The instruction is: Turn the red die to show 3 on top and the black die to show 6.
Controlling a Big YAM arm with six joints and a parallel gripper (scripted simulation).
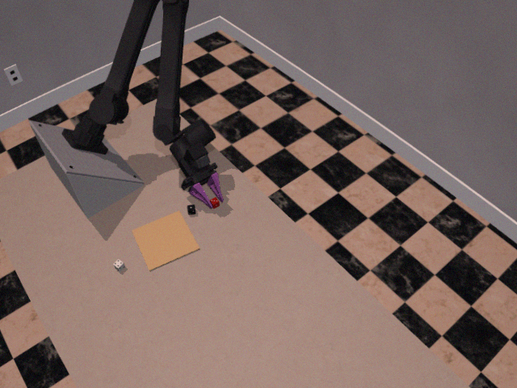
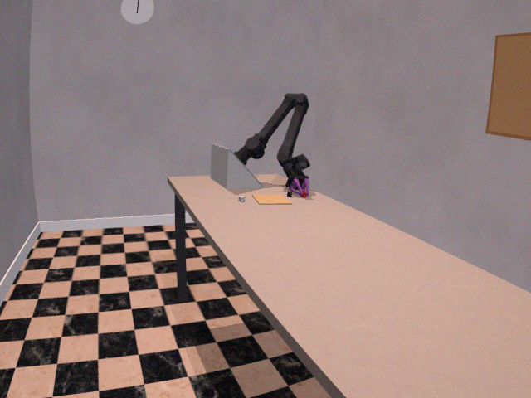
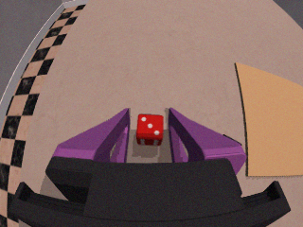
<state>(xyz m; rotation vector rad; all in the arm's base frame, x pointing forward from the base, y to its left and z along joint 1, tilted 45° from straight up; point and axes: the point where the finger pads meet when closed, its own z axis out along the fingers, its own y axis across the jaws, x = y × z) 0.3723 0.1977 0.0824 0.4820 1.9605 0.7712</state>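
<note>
Right now my hand is 1 cm past the red die and 1 cm above it. Also, from my hand: orange mat: 17 cm to the right, 2 cm below; then white die: 31 cm to the right, 1 cm below; then black die: 6 cm to the right, 3 cm behind, 1 cm below.
</note>
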